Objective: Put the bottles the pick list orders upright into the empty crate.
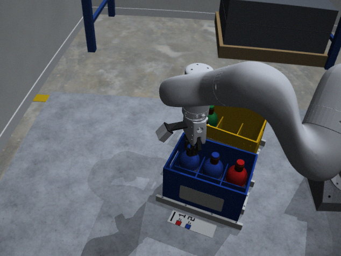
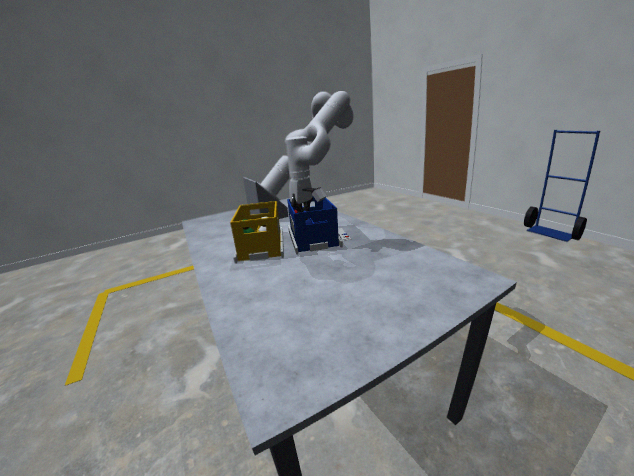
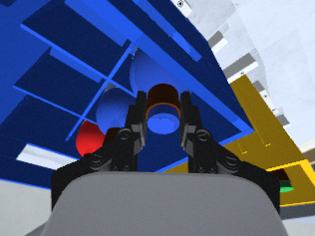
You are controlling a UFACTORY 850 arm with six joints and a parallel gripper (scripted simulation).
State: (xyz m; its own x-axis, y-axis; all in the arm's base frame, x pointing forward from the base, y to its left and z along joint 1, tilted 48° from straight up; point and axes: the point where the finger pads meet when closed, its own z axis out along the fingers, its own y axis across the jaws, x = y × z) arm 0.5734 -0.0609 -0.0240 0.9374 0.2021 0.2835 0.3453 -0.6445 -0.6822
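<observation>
My gripper is now 70 mm past the blue crate, 70 mm to the right of it and 80 mm above it. The rest, counted from my hand: white-capped bottle (50 mm behind, 160 mm to the right, 70 mm below); yellow crate (150 mm behind, 160 mm to the right, 80 mm below); red-label bottle (160 mm behind, 60 mm to the left, 70 mm below).
</observation>
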